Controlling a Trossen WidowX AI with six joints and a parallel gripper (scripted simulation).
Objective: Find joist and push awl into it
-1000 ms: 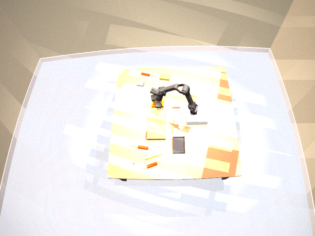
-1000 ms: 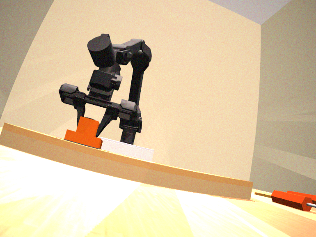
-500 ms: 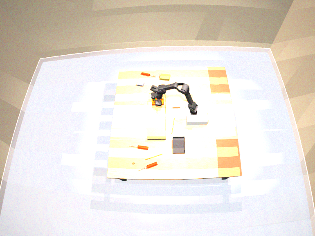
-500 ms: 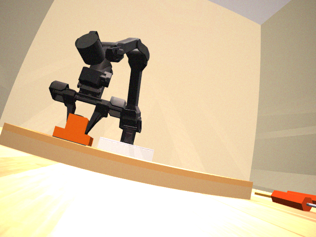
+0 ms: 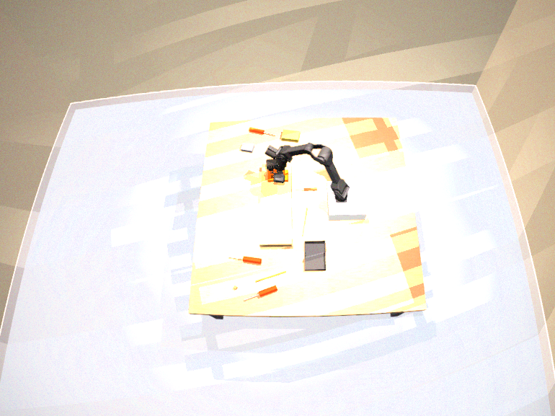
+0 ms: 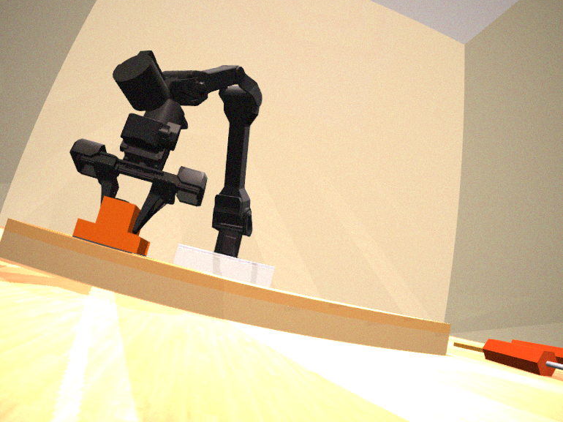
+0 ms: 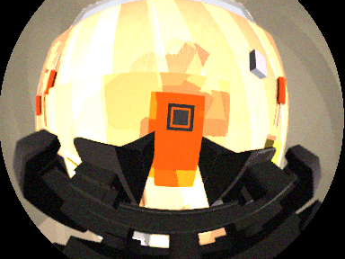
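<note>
The dark grey tray lies 48 cm to the left of my gripper tip, 22 cm behind it and 5 cm below it. Also, from my gripper tip: square indicator 3 cm above, 2 cm ahead; grey block 24 cm to the right, 20 cm ahead, 5 cm below; stud finder 2 cm above, 1 cm ahead.
</note>
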